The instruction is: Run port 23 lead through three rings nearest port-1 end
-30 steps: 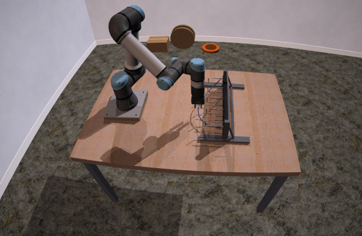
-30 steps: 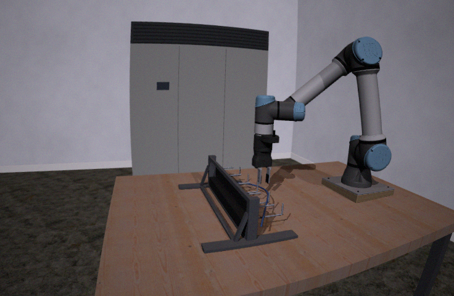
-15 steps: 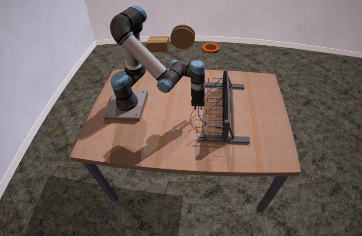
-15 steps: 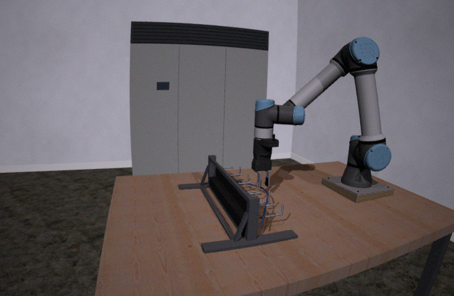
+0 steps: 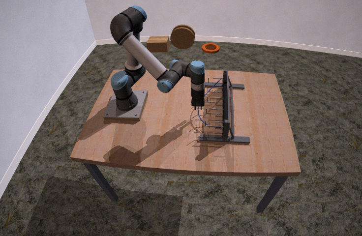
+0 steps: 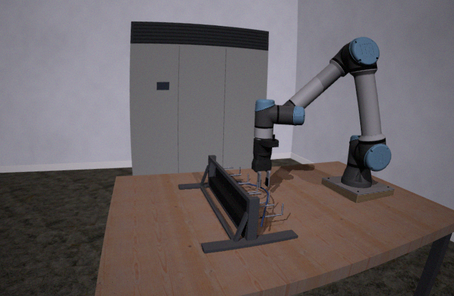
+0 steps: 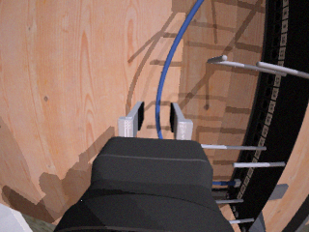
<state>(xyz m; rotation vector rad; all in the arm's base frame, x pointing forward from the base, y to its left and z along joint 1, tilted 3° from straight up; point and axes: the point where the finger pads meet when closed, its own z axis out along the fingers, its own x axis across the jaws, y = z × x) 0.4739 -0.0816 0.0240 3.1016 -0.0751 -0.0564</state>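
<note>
Right now the dark rack is 170 mm ahead of my hand and 50 mm to the left of it.
</note>
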